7 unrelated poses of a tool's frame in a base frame.
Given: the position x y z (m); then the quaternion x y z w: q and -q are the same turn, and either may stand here.
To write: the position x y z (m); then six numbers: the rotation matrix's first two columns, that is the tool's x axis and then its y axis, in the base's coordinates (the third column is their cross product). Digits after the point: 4 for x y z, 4 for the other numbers.
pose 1, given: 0.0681, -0.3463, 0.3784, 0.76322, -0.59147, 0.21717, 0.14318
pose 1, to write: 0.0681, -0.3463, 0.3784, 0.2060, -0.8407, 0.5009, -0.9650, -0.2593, -0.0383
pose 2, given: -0.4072, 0.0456, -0.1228, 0.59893, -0.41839, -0.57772, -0.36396
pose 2, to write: -0.4072, 0.0456, -0.1228, -0.0176, -0.0806, -0.9966, -0.9217, -0.3850, 0.0475
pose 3, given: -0.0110, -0.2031, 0.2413, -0.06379, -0.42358, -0.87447, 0.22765
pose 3, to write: -0.0110, -0.2031, 0.2413, -0.8882, -0.3441, 0.3044, 0.4522, -0.5375, 0.7118
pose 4, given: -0.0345, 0.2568, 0.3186, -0.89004, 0.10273, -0.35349, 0.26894
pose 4, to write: -0.0345, 0.2568, 0.3186, 0.7290, -0.3730, 0.5740, 0.0073, -0.8342, -0.5514
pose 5, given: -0.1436, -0.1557, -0.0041, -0.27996, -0.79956, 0.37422, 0.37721
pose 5, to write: -0.1436, -0.1557, -0.0041, -0.5587, 0.7300, 0.3937, 0.1654, 0.5632, -0.8096
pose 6, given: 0.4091, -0.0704, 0.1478, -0.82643, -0.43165, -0.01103, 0.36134
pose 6, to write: 0.4091, -0.0704, 0.1478, 0.6271, 0.7055, 0.3302, 0.7214, -0.3662, -0.5877
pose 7, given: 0.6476, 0.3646, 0.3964, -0.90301, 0.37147, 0.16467, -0.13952
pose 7, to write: 0.6476, 0.3646, 0.3964, 0.6698, -0.7168, -0.1937, -0.6249, -0.6851, 0.3743
